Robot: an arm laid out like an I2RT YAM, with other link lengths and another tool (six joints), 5 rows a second.
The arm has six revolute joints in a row. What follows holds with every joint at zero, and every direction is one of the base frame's. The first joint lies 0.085 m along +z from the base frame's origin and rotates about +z. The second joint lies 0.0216 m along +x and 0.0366 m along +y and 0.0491 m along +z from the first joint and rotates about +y. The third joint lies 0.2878 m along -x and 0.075 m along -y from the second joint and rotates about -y. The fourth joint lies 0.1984 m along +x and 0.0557 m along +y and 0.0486 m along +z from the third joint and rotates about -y. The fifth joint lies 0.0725 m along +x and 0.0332 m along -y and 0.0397 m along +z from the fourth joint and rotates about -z. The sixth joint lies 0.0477 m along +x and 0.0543 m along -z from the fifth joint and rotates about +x. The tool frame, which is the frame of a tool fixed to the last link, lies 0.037 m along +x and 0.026 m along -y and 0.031 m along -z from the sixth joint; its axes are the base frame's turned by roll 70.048, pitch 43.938 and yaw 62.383 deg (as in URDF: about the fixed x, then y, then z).
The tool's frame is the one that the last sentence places.
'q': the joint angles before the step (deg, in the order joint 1, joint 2, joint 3, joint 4, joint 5, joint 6). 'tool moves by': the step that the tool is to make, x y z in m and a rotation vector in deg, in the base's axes. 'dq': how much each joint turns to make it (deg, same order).
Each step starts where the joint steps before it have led.
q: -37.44, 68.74, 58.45, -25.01, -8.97, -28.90
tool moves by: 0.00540, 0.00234, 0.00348, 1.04, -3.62, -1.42
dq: 1.14, -0.41, -0.33, 2.80, 0.45, 3.97
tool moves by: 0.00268, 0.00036, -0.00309, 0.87, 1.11, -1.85
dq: 1.27, 1.05, 0.41, -0.55, 2.59, 1.77
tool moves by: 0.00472, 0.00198, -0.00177, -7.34, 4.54, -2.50
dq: 5.19, 0.55, -1.79, 2.43, 11.17, -2.95
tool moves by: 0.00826, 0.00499, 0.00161, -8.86, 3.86, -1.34
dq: 5.86, 0.66, -2.21, 4.25, 11.27, -4.29
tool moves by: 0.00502, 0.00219, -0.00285, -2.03, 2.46, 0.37
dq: 1.86, 1.10, -0.45, 0.59, 2.78, -1.66
